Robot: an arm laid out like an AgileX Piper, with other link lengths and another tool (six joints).
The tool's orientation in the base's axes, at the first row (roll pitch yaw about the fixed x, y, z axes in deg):
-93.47, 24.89, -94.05
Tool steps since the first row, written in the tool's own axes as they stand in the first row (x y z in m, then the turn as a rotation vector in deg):
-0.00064, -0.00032, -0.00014, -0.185, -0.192, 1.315
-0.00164, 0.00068, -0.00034, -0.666, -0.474, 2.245
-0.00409, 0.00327, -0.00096, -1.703, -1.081, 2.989
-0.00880, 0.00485, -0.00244, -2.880, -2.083, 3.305
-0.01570, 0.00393, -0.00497, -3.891, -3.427, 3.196
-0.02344, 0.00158, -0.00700, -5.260, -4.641, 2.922
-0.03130, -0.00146, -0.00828, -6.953, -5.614, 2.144
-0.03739, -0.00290, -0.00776, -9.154, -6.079, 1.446
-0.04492, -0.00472, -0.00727, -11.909, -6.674, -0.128
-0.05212, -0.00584, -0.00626, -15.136, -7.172, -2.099
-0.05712, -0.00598, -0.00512, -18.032, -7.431, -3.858
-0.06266, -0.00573, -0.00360, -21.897, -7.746, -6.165
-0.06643, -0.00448, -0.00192, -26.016, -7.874, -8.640
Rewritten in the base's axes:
-0.00009, 0.00045, 0.00057, 1.329, 0.027, 0.180
-0.00025, 0.00179, 0.00009, 2.297, 0.301, 0.586
-0.00080, 0.00513, -0.00119, 3.124, 0.949, 1.531
-0.00202, 0.01013, -0.00055, 3.545, 1.575, 2.917
-0.00407, 0.01609, 0.00332, 3.542, 1.926, 4.565
-0.00553, 0.02219, 0.00882, 3.394, 2.663, 6.256
-0.00621, 0.02808, 0.01495, 2.756, 3.818, 7.892
-0.00526, 0.03295, 0.01879, 2.215, 5.644, 9.278
-0.00423, 0.03898, 0.02358, 0.840, 7.956, 11.062
-0.00273, 0.04497, 0.02757, -0.904, 10.754, 12.980
-0.00126, 0.04938, 0.02974, -2.465, 13.344, 14.530
0.00060, 0.05443, 0.03176, -4.509, 16.812, 16.568
0.00248, 0.05830, 0.03212, -6.710, 20.597, 18.553

